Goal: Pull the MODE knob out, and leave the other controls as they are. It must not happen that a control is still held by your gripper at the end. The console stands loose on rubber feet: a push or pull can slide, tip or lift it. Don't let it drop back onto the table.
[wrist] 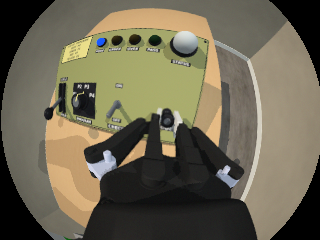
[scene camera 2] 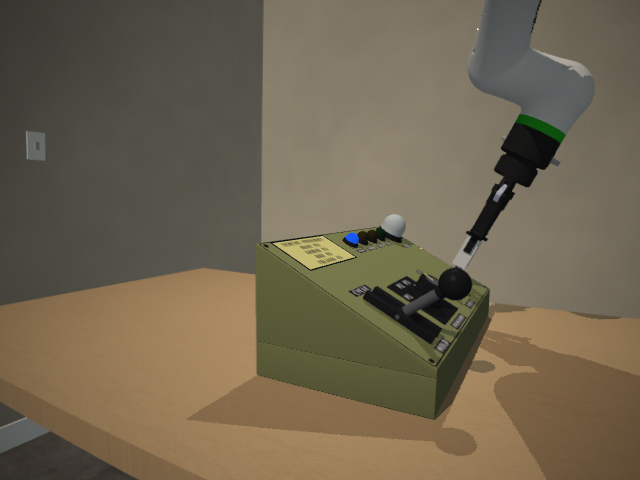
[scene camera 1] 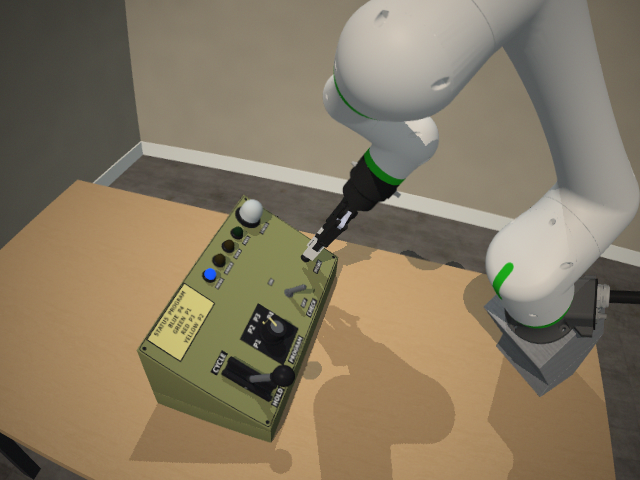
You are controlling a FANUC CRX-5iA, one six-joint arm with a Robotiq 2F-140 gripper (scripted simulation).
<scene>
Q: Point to an olive console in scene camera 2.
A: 326, 305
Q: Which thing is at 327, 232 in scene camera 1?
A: The gripper.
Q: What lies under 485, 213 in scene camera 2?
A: The gripper.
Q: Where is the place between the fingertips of the gripper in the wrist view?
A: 167, 115
</scene>
